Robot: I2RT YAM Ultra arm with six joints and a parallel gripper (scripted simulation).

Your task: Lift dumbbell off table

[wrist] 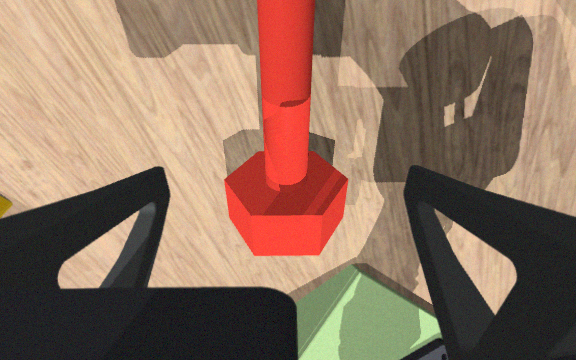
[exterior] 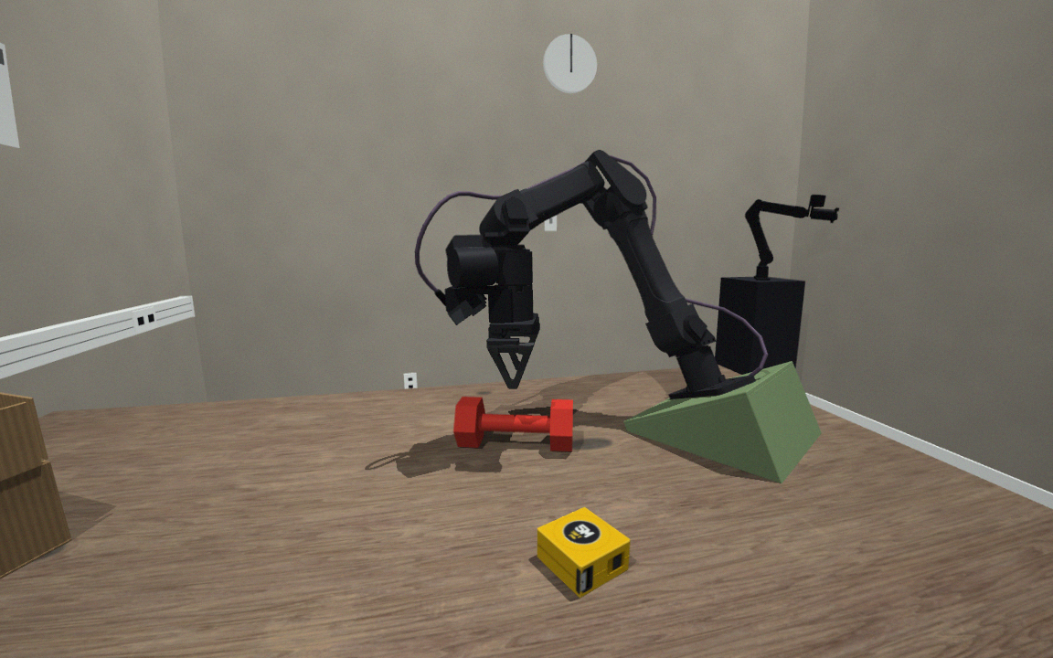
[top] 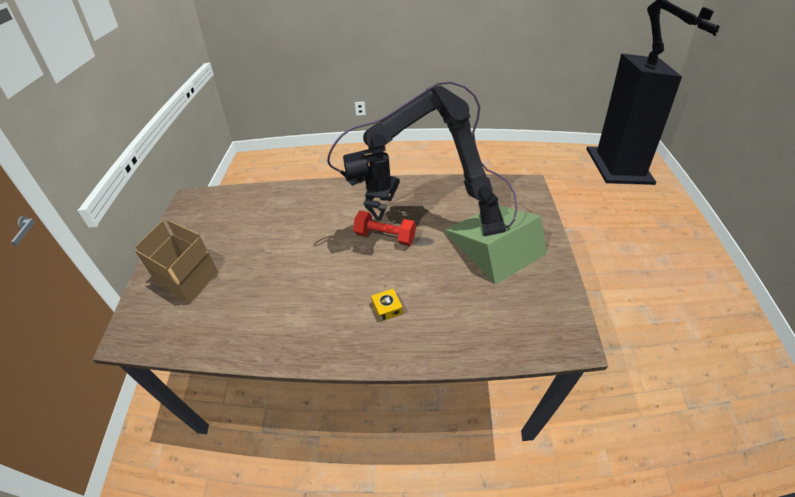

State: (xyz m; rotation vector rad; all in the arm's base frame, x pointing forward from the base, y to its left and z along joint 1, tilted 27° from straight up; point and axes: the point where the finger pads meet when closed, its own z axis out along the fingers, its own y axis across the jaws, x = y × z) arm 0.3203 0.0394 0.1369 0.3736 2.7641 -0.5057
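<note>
Now: hand 9 cm above the red dumbbell.
</note>
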